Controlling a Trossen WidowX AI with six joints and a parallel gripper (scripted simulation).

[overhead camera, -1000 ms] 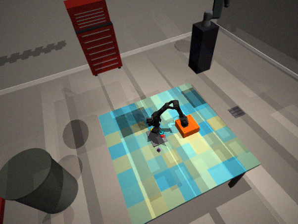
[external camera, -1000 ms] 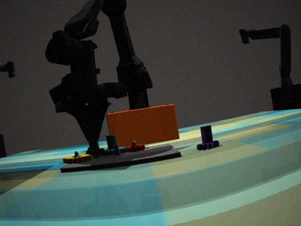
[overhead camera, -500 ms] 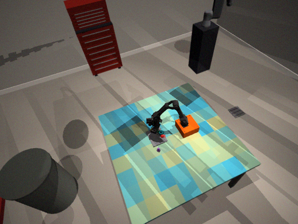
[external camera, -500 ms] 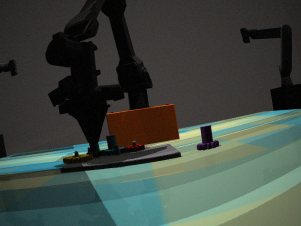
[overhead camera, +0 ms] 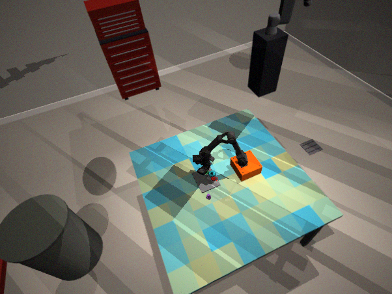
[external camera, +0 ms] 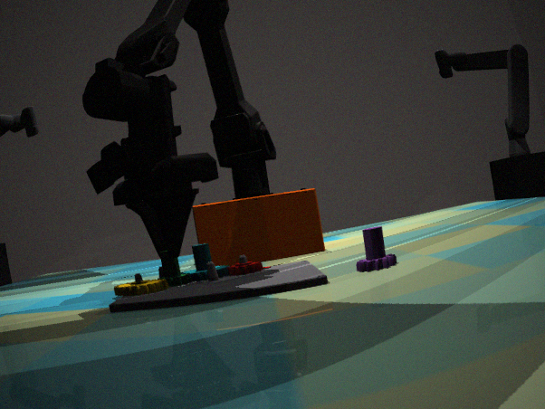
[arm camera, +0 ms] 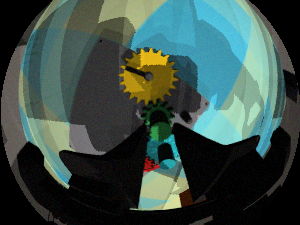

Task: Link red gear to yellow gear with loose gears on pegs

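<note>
My gripper tip is now 2 cm above the green gear. From my gripper tip the other things lie so: yellow gear: 4 cm to the right, 3 cm ahead, 2 cm below; then teal gear: 4 cm to the left, 3 cm behind, 2 cm below; then red gear: 8 cm to the left, 2 cm below, 2 cm behind.
</note>
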